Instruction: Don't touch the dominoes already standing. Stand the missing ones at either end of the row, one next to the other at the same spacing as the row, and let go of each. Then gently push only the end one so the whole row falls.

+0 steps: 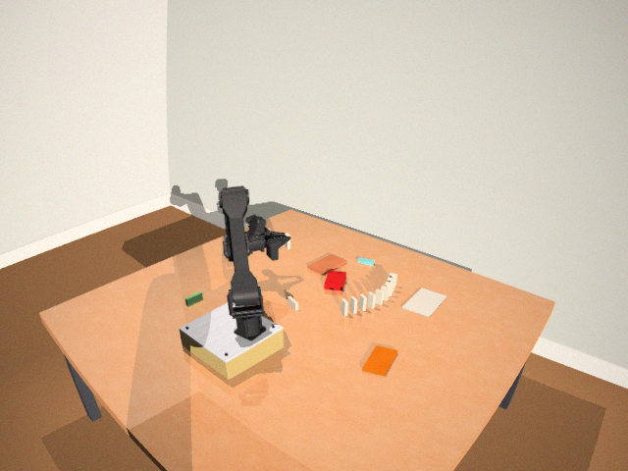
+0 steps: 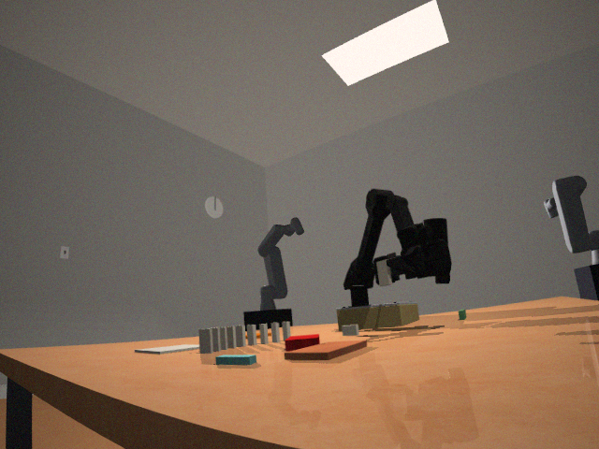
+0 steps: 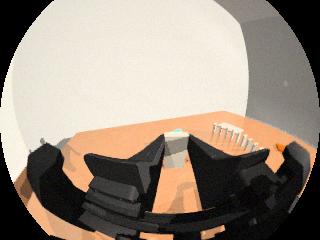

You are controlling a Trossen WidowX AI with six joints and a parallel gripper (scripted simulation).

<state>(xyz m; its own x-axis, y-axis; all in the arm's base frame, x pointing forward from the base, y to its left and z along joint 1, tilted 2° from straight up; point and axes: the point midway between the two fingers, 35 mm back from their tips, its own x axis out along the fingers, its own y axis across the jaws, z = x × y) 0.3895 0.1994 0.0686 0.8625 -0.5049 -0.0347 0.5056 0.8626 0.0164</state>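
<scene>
The brown slab is 13 cm ahead of my gripper tip, 7 cm to the right of it and 14 cm below it. Round my gripper tip: cyan block 23 cm ahead, 17 cm to the right, 14 cm below; then red block 4 cm ahead, 16 cm to the right, 13 cm below; then green block 34 cm behind, 13 cm to the left, 13 cm below.
</scene>
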